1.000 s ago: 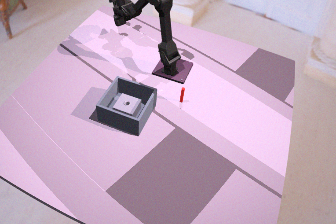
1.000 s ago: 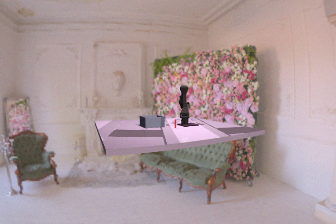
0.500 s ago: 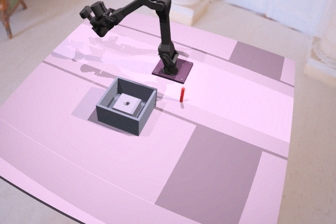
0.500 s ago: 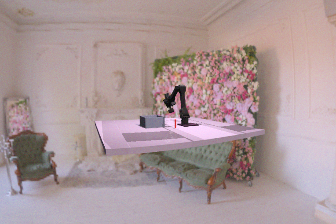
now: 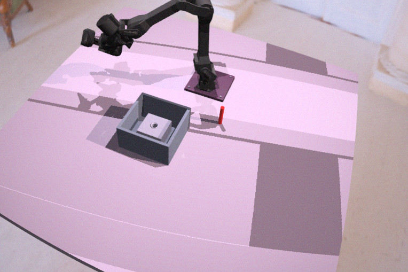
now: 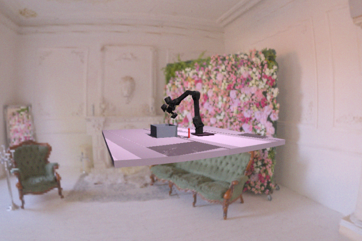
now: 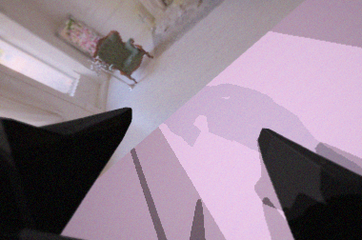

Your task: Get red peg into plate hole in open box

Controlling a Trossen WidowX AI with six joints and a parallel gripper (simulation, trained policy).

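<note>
Now: gripper tip 57 cm to the right of the red peg and 13 cm above it. From my gripper tip the other things lie so: plate: 17 cm ahead, 38 cm to the left, 12 cm below; then grey box: 17 cm ahead, 38 cm to the left, 14 cm below.
</note>
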